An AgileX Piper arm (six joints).
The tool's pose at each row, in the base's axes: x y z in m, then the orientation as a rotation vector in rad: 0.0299, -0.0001, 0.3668, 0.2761, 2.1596, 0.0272; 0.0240, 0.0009, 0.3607, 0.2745, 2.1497, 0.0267; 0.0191, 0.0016, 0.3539, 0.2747, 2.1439, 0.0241; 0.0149, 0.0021, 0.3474, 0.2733, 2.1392, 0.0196; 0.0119, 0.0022, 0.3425, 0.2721, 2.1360, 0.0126; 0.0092, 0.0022, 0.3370, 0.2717, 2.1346, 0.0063; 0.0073, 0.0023, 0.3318, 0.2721, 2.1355, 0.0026; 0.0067, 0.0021, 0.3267, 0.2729, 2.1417, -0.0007; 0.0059, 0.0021, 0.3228, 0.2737, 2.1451, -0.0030; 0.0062, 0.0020, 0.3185, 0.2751, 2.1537, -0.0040; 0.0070, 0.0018, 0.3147, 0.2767, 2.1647, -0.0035; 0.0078, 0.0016, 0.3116, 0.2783, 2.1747, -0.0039; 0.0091, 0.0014, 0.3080, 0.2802, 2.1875, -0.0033; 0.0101, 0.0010, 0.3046, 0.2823, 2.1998, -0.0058; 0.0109, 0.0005, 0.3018, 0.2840, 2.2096, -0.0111
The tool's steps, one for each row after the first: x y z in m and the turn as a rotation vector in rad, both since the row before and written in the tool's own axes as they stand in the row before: 0.0084, -0.0009, -0.0014, -0.0011, -0.0100, -0.0005; 0.0083, -0.0011, -0.0003, 0.0014, -0.0060, -0.0004; 0.0077, -0.0011, 0.0001, 0.0023, -0.0052, -0.0023; 0.0056, -0.0011, 0.0002, 0.0043, -0.0039, -0.0033; 0.0060, -0.0011, 0.0008, 0.0042, -0.0020, -0.0026; 0.0053, -0.0008, 0.0013, 0.0029, 0.0006, -0.0012; 0.0045, -0.0009, 0.0023, 0.0032, 0.0059, -0.0013; 0.0036, -0.0006, 0.0015, 0.0022, 0.0032, -0.0006; 0.0034, -0.0005, 0.0027, 0.0019, 0.0085, -0.0002; 0.0026, -0.0004, 0.0028, 0.0011, 0.0111, 0.0003; 0.0020, -0.0003, 0.0025, 0.0017, 0.0100, 0.0001; 0.0021, -0.0003, 0.0032, 0.0013, 0.0129, 0.0004; 0.0021, -0.0005, 0.0029, 0.0035, 0.0121, -0.0005; 0.0017, -0.0006, 0.0024, 0.0052, 0.0094, -0.0016
